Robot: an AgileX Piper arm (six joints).
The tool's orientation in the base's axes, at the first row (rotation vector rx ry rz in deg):
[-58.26 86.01 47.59]
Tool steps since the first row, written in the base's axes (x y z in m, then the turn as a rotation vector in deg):
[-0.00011 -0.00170 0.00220 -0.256 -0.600 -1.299]
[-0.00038 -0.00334 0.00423 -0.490 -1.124 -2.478]
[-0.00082 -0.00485 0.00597 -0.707 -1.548 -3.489]
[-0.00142 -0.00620 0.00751 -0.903 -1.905 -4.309]
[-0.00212 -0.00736 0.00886 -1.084 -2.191 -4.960]
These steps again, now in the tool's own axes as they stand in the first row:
[-0.00189 -0.00061 -0.00195 1.389 0.032 -0.427]
[-0.00361 -0.00104 -0.00388 2.646 0.070 -0.797]
[-0.00506 -0.00126 -0.00571 3.721 0.128 -1.098]
[-0.00634 -0.00127 -0.00742 4.596 0.189 -1.361]
[-0.00745 -0.00111 -0.00897 5.292 0.259 -1.582]

